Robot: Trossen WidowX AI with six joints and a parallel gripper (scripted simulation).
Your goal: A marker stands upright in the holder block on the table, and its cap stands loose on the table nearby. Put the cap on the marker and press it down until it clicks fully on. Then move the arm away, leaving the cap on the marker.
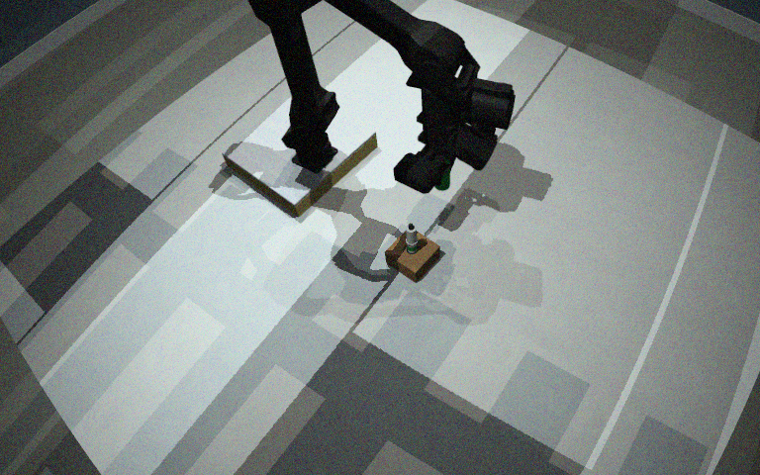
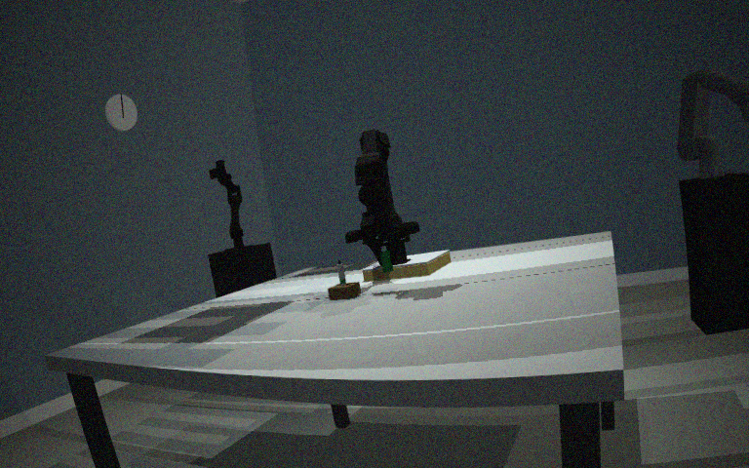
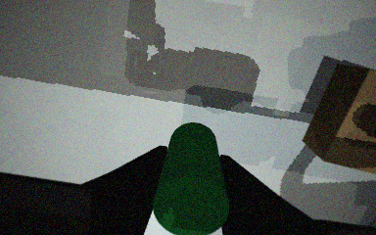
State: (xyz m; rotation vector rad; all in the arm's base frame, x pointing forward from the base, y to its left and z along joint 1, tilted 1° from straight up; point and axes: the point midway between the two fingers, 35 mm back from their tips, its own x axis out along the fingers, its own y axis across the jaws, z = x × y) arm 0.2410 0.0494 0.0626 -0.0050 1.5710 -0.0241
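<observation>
My gripper tip is 120 mm to the left of the holder block, 50 mm above it and 20 mm short of it. Round my gripper tip: green cap 10 mm above.
</observation>
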